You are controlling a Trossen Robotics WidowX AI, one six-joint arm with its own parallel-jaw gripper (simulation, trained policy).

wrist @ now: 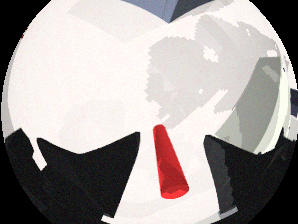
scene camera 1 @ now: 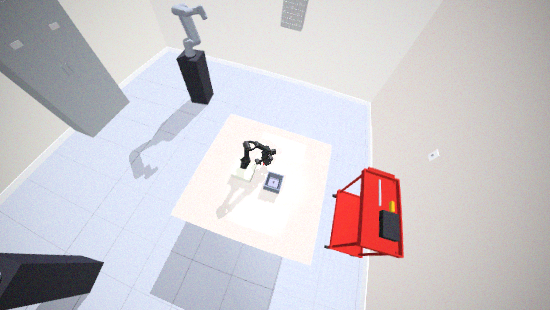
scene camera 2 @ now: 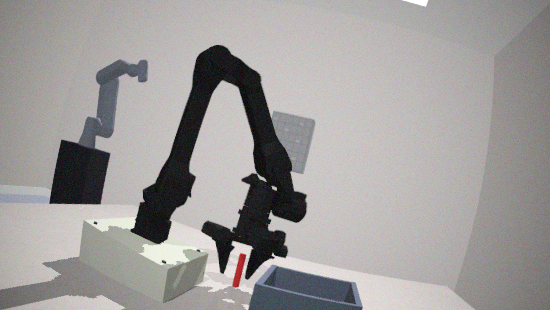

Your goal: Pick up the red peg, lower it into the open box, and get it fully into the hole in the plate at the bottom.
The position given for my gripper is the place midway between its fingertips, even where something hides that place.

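Observation:
I can see my gripper (scene camera 2: 234, 276), and the wrist view shows me the same gripper (wrist: 173, 138). There is a red peg (wrist: 173, 184) too.

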